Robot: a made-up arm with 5 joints.
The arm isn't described. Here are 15 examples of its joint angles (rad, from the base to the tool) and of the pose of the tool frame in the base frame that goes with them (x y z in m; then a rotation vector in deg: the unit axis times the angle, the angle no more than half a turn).
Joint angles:
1: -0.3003 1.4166 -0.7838 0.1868 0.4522
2: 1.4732 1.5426 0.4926 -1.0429 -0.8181
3: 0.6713 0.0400 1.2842 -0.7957 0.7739
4: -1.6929 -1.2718 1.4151 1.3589 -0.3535
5: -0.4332 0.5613 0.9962 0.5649 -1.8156
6: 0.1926 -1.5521 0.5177 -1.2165 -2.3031
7: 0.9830 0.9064 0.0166 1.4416 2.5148
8: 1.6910 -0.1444 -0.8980 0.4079 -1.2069
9: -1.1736 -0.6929 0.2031 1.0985 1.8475
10: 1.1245 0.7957 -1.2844 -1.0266 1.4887
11: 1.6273 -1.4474 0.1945 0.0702 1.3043
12: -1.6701 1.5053 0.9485 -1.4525 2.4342
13: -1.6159 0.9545 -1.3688 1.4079 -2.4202
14: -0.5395 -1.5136 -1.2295 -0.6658 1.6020
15: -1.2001 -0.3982 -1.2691 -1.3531 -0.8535
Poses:
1: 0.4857 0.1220 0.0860 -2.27 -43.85 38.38
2: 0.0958 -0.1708 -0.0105 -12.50 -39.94 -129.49
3: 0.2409 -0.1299 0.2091 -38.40 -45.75 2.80
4: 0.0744 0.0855 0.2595 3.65 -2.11 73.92
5: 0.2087 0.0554 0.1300 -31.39 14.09 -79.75
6: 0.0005 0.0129 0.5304 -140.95 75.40 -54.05
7: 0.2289 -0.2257 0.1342 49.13 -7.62 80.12
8: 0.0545 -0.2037 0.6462 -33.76 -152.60 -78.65
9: 0.1576 0.1728 0.4735 -24.46 -75.68 151.84
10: 0.2347 -0.3259 0.5178 -169.55 -50.32 0.77
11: 0.0815 0.0428 0.5742 -156.73 -20.38 -5.74
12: 0.0742 0.1079 0.0426 14.10 37.73 -123.49
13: 0.0662 0.4137 0.3480 30.35 15.48 -47.47
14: -0.2380 -0.1950 0.3611 42.72 76.93 99.84
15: 0.0543 -0.0793 0.6317 -84.39 48.28 12.78
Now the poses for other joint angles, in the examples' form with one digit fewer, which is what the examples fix.
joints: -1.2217 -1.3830 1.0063 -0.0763 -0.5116
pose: 0.126 0.113 0.443 91.3 -73.8 23.8
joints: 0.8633 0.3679 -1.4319 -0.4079 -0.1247
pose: 0.232 -0.180 0.646 -59.2 -164.7 -4.3
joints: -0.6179 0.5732 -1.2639 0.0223 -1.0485
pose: 0.382 0.210 0.553 97.6 -84.4 -14.8
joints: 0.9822 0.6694 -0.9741 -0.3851 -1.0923
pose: 0.309 -0.346 0.478 11.4 -143.8 -59.4
